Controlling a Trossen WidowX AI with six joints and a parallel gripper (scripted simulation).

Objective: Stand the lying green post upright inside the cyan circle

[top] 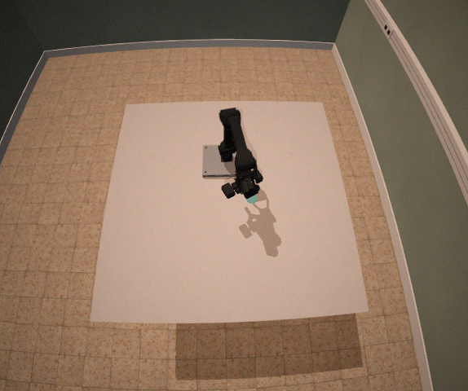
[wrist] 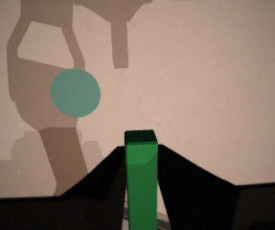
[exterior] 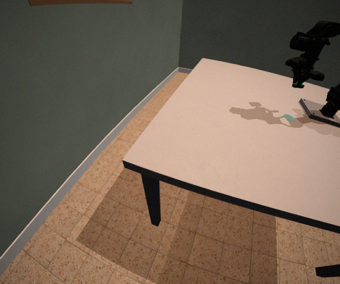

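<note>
Now: hand 30 mm above the green post, 20 mm past it and 10 mm to the left of it. The rest, counted from my hand: cyan circle (170 mm below, 60 mm to the left, 30 mm behind).
</note>
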